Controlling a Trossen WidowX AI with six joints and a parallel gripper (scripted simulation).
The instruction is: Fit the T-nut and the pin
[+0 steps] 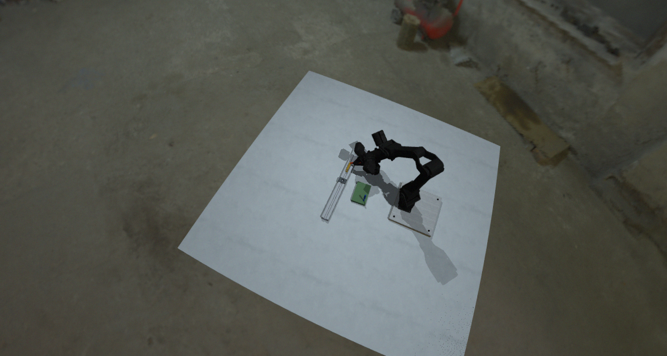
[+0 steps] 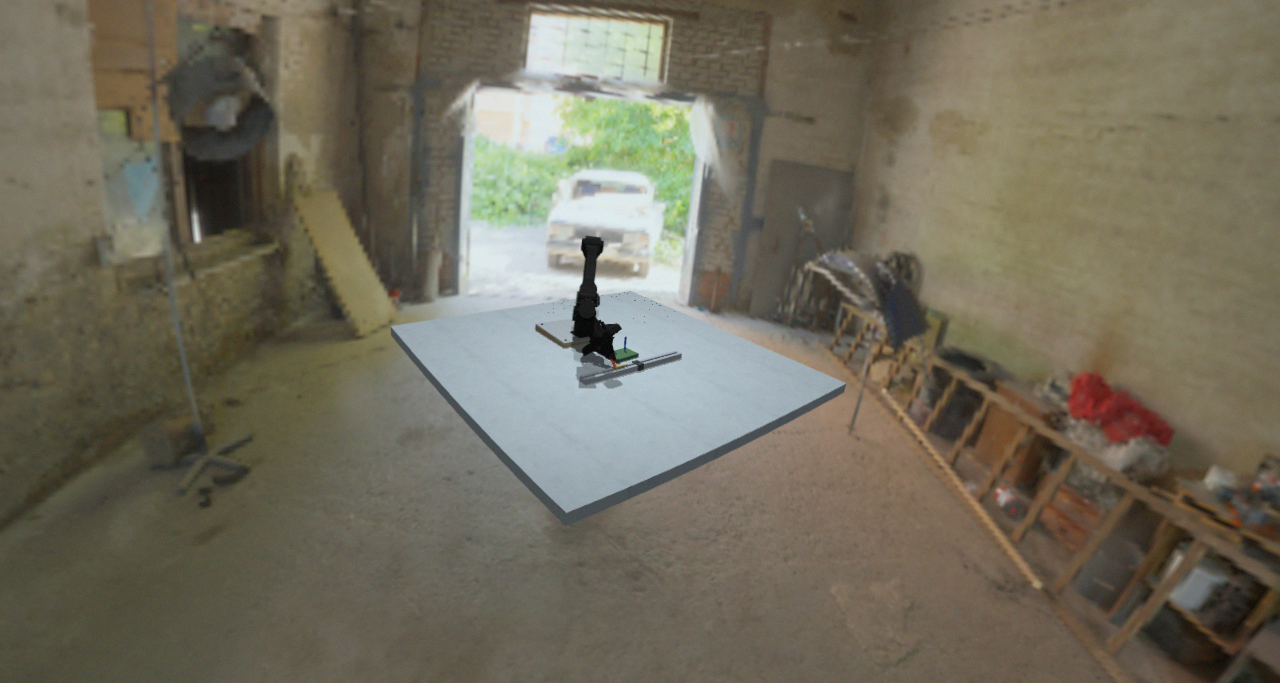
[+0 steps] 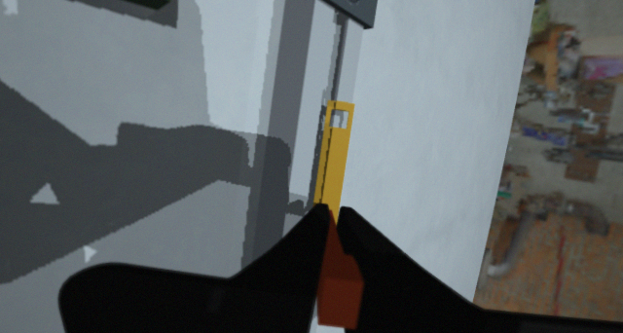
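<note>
My gripper tip is 20 mm to the right of the brass T-nut. Also, from my gripper tip: aluminum rail 90 mm to the left, 30 mm below, 20 mm ahead; green tray 140 mm to the left, 100 mm behind, 40 mm below; blue pin 150 mm to the left, 110 mm behind, 20 mm below.
</note>
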